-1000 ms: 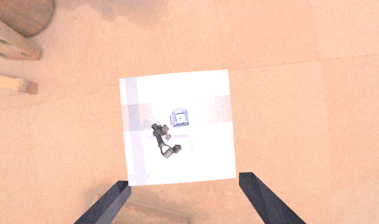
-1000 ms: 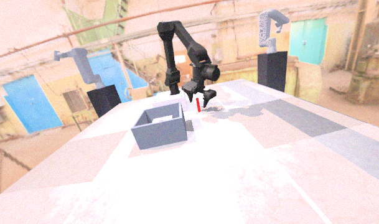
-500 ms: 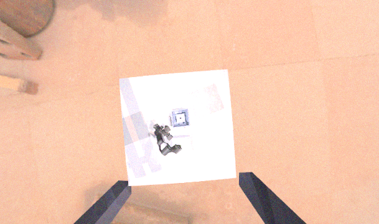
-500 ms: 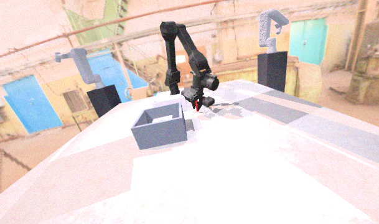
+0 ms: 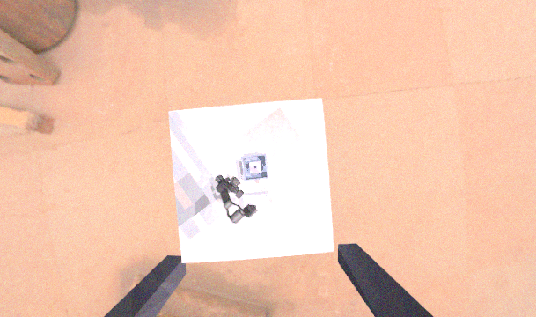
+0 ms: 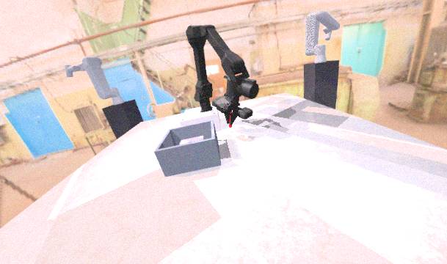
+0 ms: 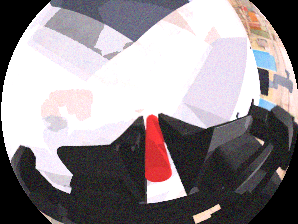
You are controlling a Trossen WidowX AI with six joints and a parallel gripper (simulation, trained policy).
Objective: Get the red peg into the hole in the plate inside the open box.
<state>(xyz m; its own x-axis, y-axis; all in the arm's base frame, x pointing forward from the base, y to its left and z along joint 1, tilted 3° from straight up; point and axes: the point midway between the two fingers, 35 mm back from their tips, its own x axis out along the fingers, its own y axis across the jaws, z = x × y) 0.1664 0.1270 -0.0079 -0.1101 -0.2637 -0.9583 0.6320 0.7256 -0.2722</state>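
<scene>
My gripper tip is 160 mm short of the plate and 140 mm to the left of it. From my gripper tip the other things lie so: red peg 20 mm above, 10 mm to the left; grey box 160 mm ahead, 140 mm to the right, 20 mm below.
</scene>
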